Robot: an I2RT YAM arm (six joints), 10 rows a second.
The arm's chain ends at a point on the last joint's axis. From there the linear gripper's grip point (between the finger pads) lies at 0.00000 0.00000 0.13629 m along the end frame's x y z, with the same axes.
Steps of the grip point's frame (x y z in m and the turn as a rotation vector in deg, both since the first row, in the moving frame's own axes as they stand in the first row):
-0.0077, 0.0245, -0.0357, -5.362, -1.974, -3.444
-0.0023, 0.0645, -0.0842, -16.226, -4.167, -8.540
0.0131, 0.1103, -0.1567, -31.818, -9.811, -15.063
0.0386, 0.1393, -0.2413, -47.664, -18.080, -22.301
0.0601, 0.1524, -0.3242, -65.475, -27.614, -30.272
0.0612, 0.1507, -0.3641, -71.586, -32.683, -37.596
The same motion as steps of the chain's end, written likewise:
-0.0034, 0.0116, -0.0350, -5.362, -1.974, -3.444
0.0046, 0.0259, -0.0784, -16.226, -4.167, -8.540
0.0253, 0.0367, -0.1345, -31.818, -9.811, -15.063
0.0548, 0.0352, -0.1915, -47.664, -18.080, -22.301
0.0723, 0.0248, -0.2343, -65.475, -27.614, -30.272
0.0663, 0.0180, -0.2585, -71.586, -32.683, -37.596

